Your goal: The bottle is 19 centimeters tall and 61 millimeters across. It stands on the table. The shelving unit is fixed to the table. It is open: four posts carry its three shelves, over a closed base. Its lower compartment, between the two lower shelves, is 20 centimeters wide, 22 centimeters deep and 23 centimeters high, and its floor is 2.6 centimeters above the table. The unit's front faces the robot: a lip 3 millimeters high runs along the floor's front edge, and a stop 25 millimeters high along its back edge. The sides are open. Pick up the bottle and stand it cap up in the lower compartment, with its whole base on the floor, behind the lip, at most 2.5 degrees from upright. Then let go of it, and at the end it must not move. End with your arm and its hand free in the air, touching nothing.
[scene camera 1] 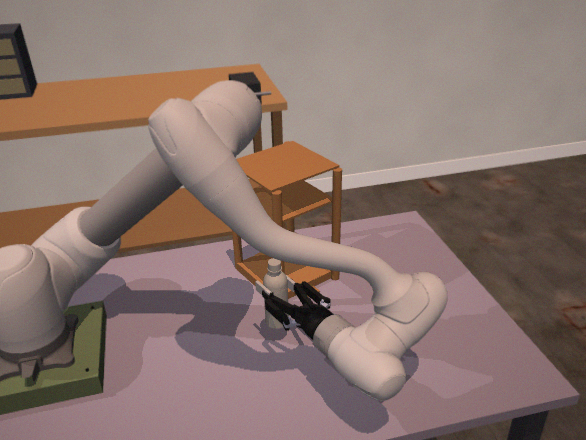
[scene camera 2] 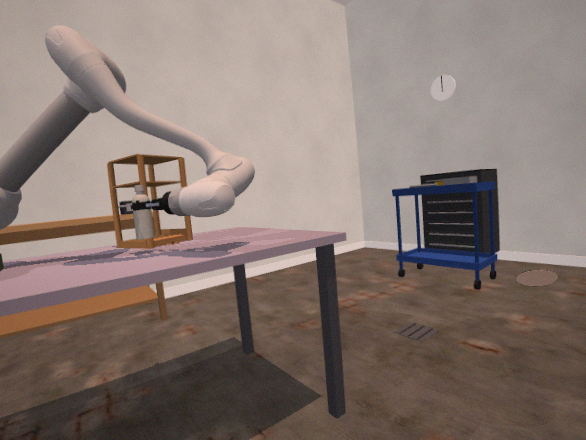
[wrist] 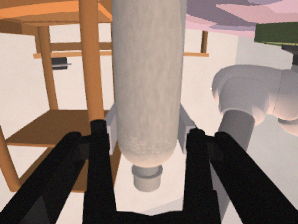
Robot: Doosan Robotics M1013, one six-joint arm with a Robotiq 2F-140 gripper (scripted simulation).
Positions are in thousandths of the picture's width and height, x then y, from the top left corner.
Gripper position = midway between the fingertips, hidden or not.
In view: the gripper (scene camera 1: 458,635), a bottle (scene camera 1: 470,638) and a wooden shelving unit (scene camera 1: 494,374).
The bottle shows as well in scene camera 2 (scene camera 2: 245,506) and in the wrist view (wrist: 498,225). The gripper shows as well in the wrist view (wrist: 495,507).
